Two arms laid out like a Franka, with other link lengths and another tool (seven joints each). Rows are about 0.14 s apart.
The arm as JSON. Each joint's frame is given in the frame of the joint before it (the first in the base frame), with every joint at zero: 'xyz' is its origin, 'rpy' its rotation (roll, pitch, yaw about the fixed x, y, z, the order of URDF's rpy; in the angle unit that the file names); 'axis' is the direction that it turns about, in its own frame. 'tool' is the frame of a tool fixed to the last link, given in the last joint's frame.
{
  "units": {
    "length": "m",
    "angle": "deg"
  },
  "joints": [
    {
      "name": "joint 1",
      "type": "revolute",
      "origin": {
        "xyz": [
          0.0,
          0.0,
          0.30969
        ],
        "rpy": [
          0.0,
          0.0,
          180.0
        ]
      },
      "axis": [
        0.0,
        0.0,
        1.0
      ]
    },
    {
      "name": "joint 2",
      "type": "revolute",
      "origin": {
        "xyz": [
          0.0,
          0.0,
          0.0
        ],
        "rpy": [
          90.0,
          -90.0,
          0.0
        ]
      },
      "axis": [
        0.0,
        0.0,
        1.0
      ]
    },
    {
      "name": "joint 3",
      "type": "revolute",
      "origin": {
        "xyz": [
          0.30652,
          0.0,
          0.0
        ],
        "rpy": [
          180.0,
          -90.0,
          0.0
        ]
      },
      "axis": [
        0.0,
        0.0,
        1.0
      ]
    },
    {
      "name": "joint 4",
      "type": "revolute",
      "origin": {
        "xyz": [
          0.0,
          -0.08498,
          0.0
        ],
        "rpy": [
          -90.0,
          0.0,
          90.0
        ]
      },
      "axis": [
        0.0,
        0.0,
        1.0
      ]
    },
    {
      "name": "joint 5",
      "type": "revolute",
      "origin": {
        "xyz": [
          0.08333,
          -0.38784,
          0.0
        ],
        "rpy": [
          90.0,
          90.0,
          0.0
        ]
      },
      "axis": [
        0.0,
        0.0,
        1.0
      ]
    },
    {
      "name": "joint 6",
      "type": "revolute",
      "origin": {
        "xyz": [
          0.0,
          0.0,
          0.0
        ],
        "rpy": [
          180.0,
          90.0,
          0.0
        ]
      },
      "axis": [
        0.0,
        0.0,
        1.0
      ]
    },
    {
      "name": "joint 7",
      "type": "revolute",
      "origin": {
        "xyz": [
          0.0,
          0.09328,
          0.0
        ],
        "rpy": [
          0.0,
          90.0,
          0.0
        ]
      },
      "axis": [
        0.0,
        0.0,
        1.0
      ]
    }
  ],
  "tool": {
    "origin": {
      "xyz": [
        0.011,
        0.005,
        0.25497
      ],
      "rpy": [
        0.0,
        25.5,
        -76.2
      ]
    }
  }
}
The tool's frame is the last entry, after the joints.
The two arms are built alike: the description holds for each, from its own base.
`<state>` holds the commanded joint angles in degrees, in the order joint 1, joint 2, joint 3, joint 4, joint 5, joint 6, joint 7, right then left.
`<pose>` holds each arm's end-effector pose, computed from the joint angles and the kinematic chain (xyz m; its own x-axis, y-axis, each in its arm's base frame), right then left.
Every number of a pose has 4 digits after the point.
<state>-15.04 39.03 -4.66 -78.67 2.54 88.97 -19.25 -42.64 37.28 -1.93 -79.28 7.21 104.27 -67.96</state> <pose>0.5748 -0.1797 0.1196 -0.5740 0.1262 0.8091 0.2596 0.9651 0.0336 0.5022 -0.4411 0.1381 -0.8593 -0.2144 0.4643 -0.1185 0.9666 0.2271</pose>
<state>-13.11 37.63 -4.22 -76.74 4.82 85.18 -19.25 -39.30 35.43 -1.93 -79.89 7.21 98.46 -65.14</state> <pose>0.5841 -0.1446 0.1490 -0.5814 0.0763 0.8100 0.2355 0.9688 0.0778 0.5093 -0.3930 0.1531 -0.8225 -0.2569 0.5074 -0.1208 0.9507 0.2855</pose>
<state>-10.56 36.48 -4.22 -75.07 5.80 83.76 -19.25 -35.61 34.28 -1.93 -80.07 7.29 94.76 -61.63</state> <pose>0.5976 -0.1148 0.1727 -0.6067 0.0438 0.7937 0.1939 0.9765 0.0943 0.5228 -0.3490 0.1644 -0.7929 -0.2788 0.5419 -0.1170 0.9423 0.3135</pose>
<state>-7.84 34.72 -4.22 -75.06 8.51 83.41 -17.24 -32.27 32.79 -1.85 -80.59 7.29 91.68 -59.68</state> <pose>0.6082 -0.0746 0.1930 -0.6291 0.0242 0.7769 0.1907 0.9738 0.1241 0.5319 -0.3088 0.1776 -0.7625 -0.3139 0.5658 -0.1358 0.9326 0.3344</pose>
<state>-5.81 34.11 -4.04 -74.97 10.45 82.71 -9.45 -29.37 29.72 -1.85 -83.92 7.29 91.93 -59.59</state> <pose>0.6124 -0.0427 0.2011 -0.6070 0.0982 0.7886 0.2824 0.9542 0.0986 0.5364 -0.2755 0.1883 -0.7467 -0.3504 0.5655 -0.1802 0.9248 0.3351</pose>
